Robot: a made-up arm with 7 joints.
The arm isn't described. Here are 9 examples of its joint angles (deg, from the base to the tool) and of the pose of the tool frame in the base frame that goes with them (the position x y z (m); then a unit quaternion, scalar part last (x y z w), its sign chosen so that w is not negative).
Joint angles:
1: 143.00 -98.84 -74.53 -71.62 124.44 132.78 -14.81
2: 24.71 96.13 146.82 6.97 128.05 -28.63 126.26
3: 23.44 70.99 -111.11 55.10 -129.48 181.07 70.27
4: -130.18 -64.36 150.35 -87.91 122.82 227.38 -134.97
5: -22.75 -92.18 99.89 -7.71 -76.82 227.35 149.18
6: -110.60 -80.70 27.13 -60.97 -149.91 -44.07 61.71
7: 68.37 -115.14 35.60 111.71 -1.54 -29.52 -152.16
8: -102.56 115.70 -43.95 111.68 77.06 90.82 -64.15
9: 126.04 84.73 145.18 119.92 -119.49 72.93 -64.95
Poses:
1: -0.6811 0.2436 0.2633 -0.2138 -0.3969 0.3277 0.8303
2: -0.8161 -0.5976 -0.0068 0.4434 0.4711 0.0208 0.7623
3: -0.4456 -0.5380 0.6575 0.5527 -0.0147 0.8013 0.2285
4: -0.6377 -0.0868 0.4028 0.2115 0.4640 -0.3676 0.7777
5: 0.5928 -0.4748 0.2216 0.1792 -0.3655 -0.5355 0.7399
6: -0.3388 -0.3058 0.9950 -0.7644 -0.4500 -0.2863 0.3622
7: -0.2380 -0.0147 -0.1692 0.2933 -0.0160 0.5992 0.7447
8: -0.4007 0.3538 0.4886 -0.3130 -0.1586 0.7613 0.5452
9: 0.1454 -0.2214 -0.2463 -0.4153 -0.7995 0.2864 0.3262
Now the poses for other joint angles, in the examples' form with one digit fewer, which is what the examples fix.
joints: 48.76 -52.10 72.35 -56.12 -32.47 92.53 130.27
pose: 0.573 -0.167 0.795 0.240 0.412 0.089 0.874
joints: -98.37 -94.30 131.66 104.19 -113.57 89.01 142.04
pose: 0.081 -0.441 0.881 -0.252 0.334 -0.467 0.779
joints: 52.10 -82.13 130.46 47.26 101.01 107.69 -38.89
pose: 0.098 0.650 0.665 -0.485 0.314 0.610 0.543
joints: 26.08 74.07 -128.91 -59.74 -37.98 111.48 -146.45
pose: -0.390 0.102 0.790 0.043 -0.312 -0.902 0.296
